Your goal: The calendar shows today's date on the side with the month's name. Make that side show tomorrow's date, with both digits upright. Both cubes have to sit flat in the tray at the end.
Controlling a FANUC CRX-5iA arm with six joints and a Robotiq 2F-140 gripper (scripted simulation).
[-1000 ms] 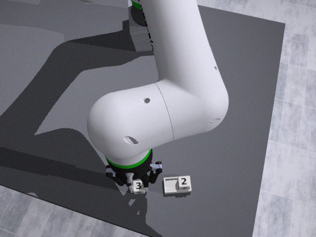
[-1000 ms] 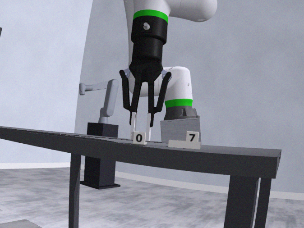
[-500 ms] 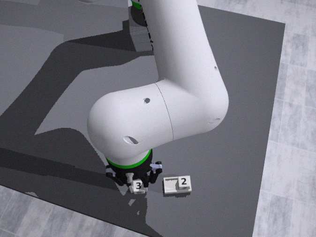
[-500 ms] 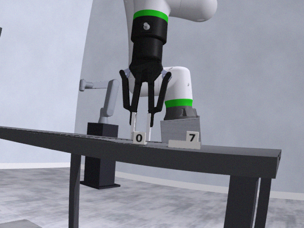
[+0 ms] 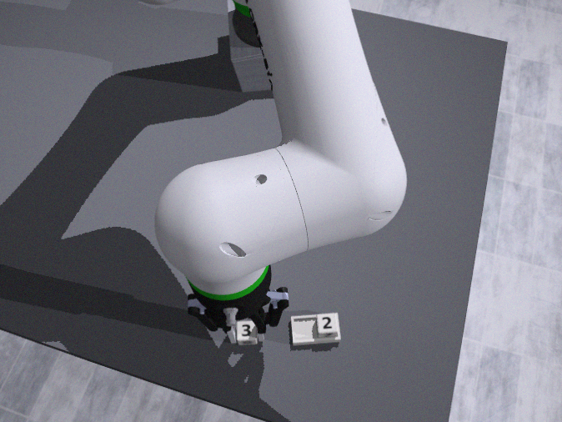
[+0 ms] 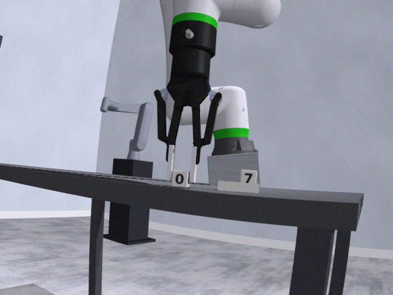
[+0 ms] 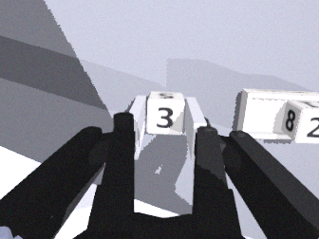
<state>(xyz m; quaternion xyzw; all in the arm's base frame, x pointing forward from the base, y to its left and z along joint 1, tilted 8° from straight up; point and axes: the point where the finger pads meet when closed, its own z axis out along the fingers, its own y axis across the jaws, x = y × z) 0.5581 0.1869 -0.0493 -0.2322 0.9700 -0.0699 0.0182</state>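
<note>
Now: the cube 30 mm below my hand. Also, from my hand: tray 100 mm to the left, 50 mm behind, 30 mm below.
</note>
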